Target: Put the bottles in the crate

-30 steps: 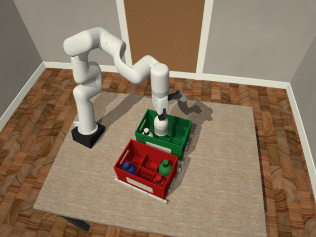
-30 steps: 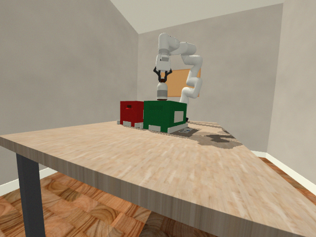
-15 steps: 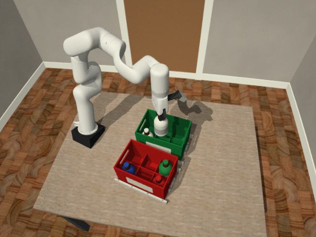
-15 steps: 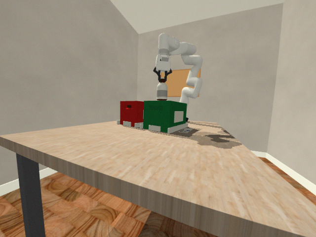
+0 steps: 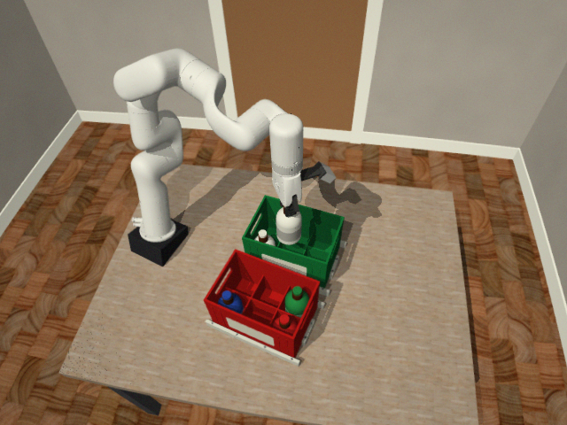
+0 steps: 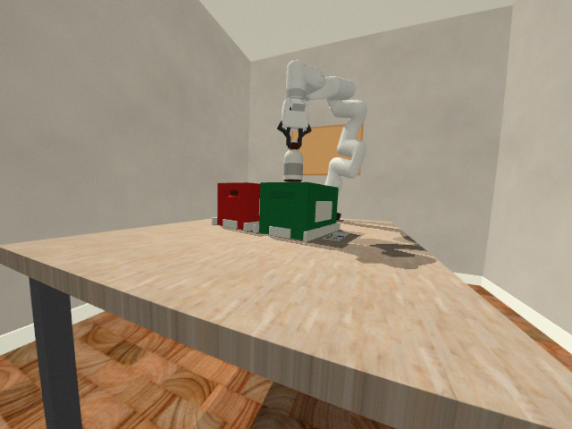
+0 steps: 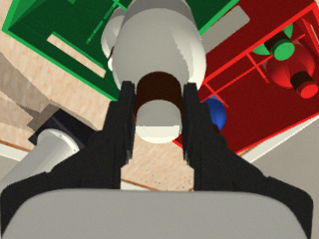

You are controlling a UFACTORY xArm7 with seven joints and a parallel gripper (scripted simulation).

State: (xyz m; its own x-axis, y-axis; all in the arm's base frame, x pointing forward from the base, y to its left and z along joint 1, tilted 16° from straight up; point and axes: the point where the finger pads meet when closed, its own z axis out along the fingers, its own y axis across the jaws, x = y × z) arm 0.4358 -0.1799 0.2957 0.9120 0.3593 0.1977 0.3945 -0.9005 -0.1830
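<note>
Now: hand 7 cm above the white-labelled bottle. From my hand the other things lie so: green crate: 1 cm ahead, 4 cm to the left, 25 cm below; then red crate: 7 cm behind, 18 cm to the right, 25 cm below; then green-labelled bottle: 3 cm ahead, 17 cm to the right, 25 cm below.
</note>
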